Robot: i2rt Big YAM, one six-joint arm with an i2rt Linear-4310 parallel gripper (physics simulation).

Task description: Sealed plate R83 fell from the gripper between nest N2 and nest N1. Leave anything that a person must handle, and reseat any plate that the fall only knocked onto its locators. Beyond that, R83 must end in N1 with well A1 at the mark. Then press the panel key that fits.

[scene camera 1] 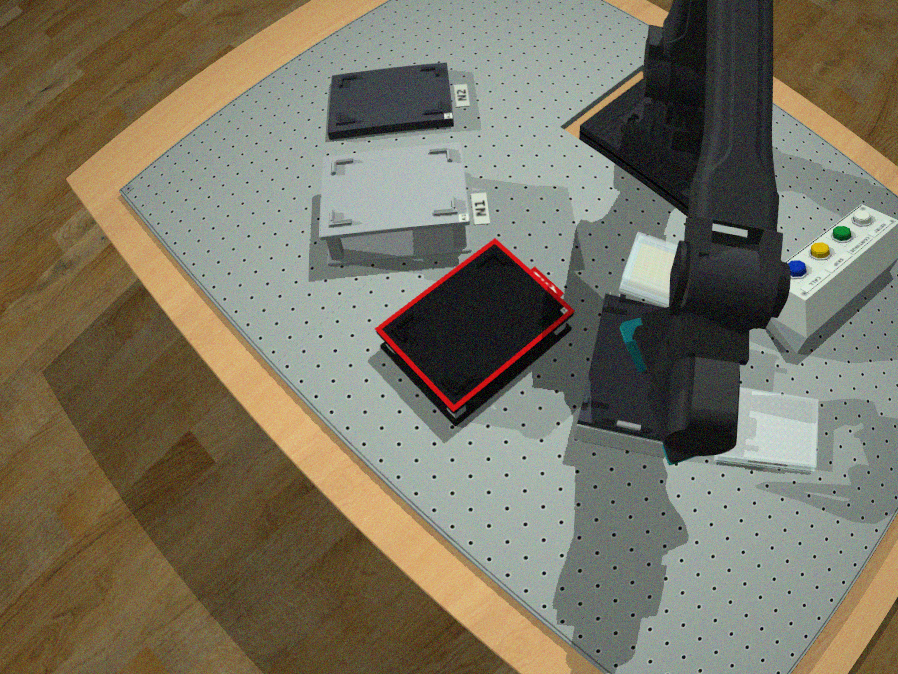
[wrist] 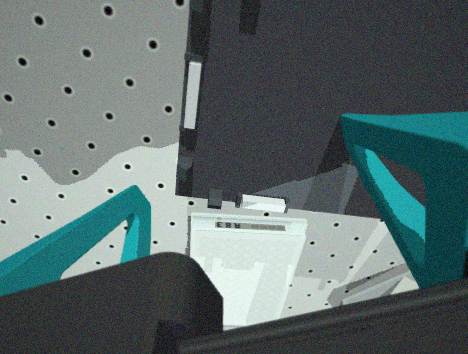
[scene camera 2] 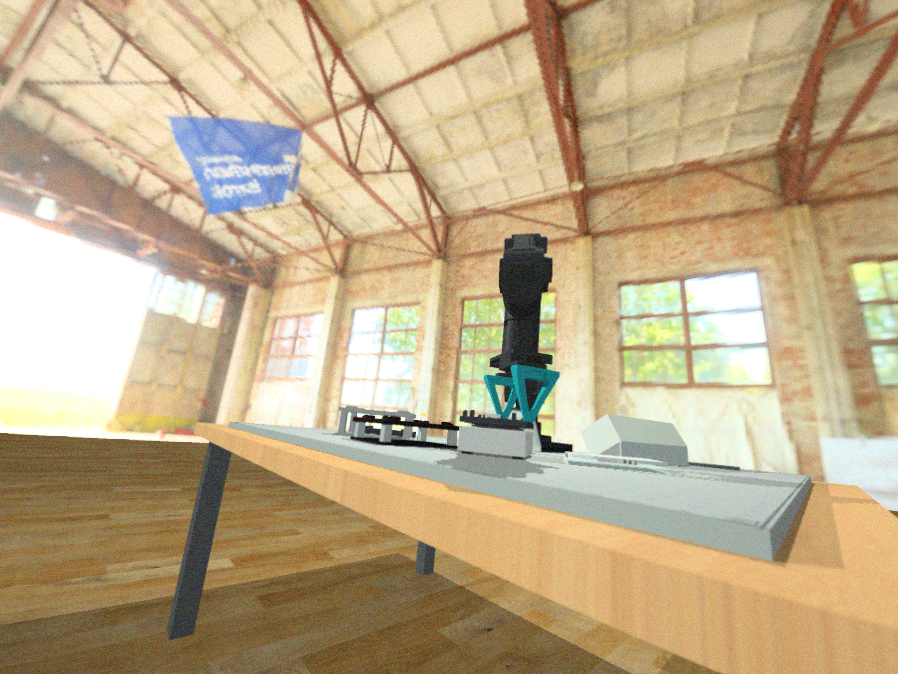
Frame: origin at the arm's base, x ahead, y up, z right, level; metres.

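Seen in the pictures: gripper, between the fingertips: (scene camera 1: pixel 660 413) (wrist: pixel 236 164) (scene camera 2: pixel 514 421); arm's base, origin of its link: (scene camera 1: pixel 673 135).
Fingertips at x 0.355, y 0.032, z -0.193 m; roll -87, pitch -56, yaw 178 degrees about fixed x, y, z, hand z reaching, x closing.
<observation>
Pixels of each thing's top centre, then the offset from my fingertips to it. "spot": a spot on its surface instead.
- Plate R83, centre of its top: (wrist: pixel 241 285) (scene camera 1: pixel 771 426) (scene camera 2: pixel 611 456) dx -0.085, dy -0.039, dz -0.112 m
- dark-topped block, a spot on its surface: (wrist: pixel 270 115) spot: dx +0.002, dy +0.002, dz +0.027 m
- Nest N1, centre of its top: (scene camera 1: pixel 391 182) (scene camera 2: pixel 380 408) dx -0.035, dy +0.012, dz +0.384 m
- Nest N2, centre of its top: (scene camera 1: pixel 388 91) (scene camera 2: pixel 386 427) dx -0.174, dy -0.030, dz +0.530 m
- key panel, centre of its top: (scene camera 1: pixel 848 247) (scene camera 2: pixel 634 418) dx -0.311, dy +0.031, dz -0.086 m
- black raised nest with a red border, centre of its top: (scene camera 1: pixel 475 316) (scene camera 2: pixel 408 418) dx +0.030, dy -0.007, dz +0.210 m
Plate R83 (scene camera 1: pixel 787 433) (wrist: pixel 240 270), clear-white, lies on the table at the right side of a dark-topped block (scene camera 1: pixel 616 377) (scene camera 2: pixel 493 440) (wrist: pixel 270 115); its label reads R83 in the wrist view. My gripper (scene camera 1: pixel 652 399) (scene camera 2: pixel 516 416) (wrist: pixel 236 164) is open and empty, low over the block. Nest N1 (scene camera 1: pixel 395 188), a light grey raised stand with corner locators, bears no plate. Nest N2 (scene camera 1: pixel 391 100) is dark and low. A cream-welled plate (scene camera 1: pixel 647 269) shows behind the block, partly hidden by the arm. The key panel (scene camera 1: pixel 834 279) (scene camera 2: pixel 638 441) has blue, yellow, green and white keys.
A black raised nest with a red border (scene camera 1: pixel 475 326) stands turned at an angle between N1 and the block. My arm's black base (scene camera 1: pixel 631 141) is at the back. The wooden table edge (scene camera 1: pixel 290 406) (scene camera 2: pixel 406 500) runs along the front.
</observation>
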